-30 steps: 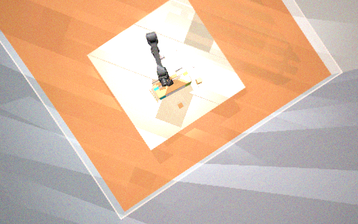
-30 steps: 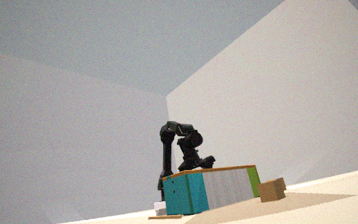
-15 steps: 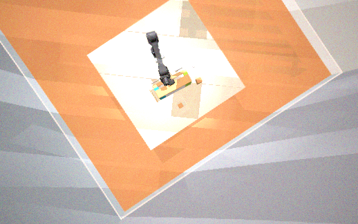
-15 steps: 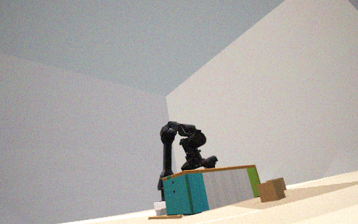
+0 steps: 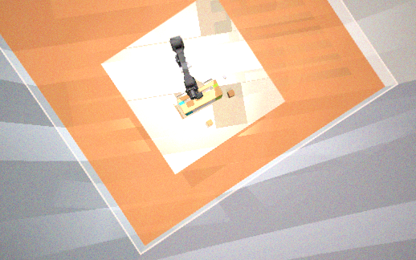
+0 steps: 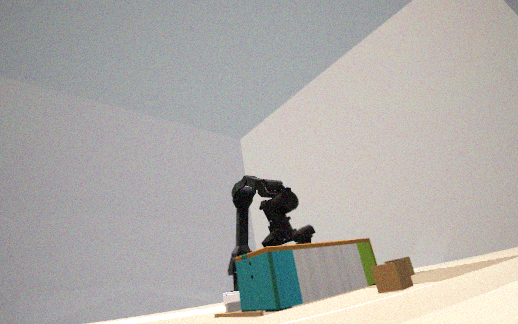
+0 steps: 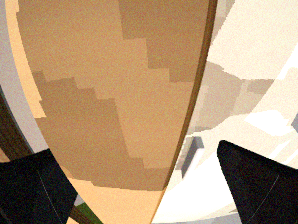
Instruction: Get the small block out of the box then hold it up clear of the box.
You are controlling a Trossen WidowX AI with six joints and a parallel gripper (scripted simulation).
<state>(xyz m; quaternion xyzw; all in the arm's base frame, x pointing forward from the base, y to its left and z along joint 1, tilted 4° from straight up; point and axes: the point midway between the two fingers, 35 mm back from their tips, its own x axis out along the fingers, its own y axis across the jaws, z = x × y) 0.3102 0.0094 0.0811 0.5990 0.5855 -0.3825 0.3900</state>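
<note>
My gripper tip is 30 mm short of the box, 20 mm to the left of it and 30 mm above it. The rest, counted from my gripper tip: block: 310 mm ahead, 50 mm to the right, 60 mm below; flat tan strip: 70 mm ahead, 270 mm to the right, 80 mm below.
</note>
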